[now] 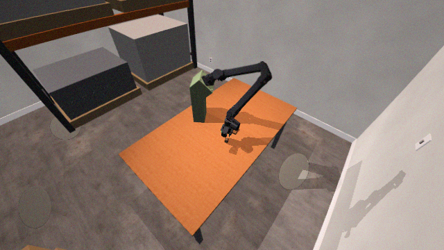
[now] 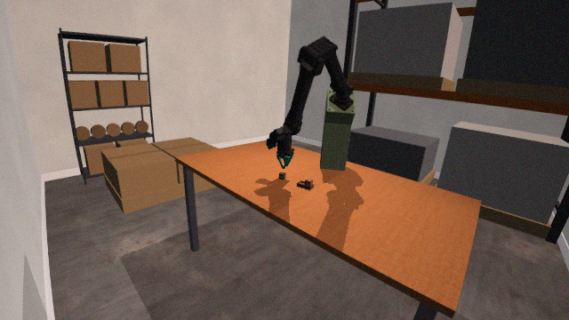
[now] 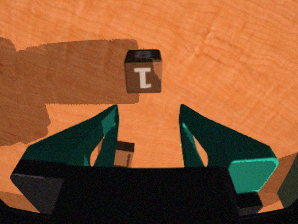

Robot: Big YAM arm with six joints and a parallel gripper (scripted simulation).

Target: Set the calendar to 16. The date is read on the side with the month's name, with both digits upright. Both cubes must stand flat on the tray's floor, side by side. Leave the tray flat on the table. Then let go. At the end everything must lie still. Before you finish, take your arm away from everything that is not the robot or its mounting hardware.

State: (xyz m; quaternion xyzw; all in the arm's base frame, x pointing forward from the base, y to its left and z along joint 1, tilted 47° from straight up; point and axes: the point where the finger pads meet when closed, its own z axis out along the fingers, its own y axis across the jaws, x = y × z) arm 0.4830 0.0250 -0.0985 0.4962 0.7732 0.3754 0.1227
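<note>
The brown calendar cube is 6 cm below my hand, 1 cm to the right of it and 1 cm ahead of it. From my hand the other things lie so: dark calendar tray (14 cm to the left, 7 cm below, 4 cm behind).
</note>
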